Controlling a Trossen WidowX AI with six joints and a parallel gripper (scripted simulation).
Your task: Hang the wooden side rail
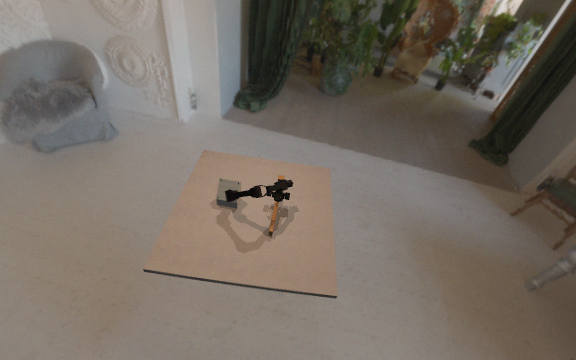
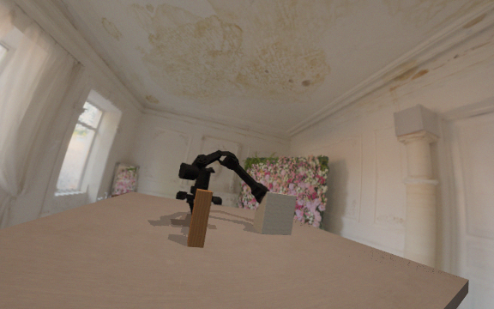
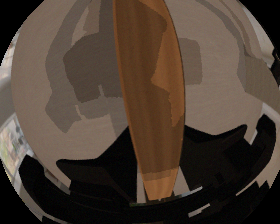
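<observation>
Now: gripper tip 15 cm to the right of the wooden headboard post and 4 cm below it.
</observation>
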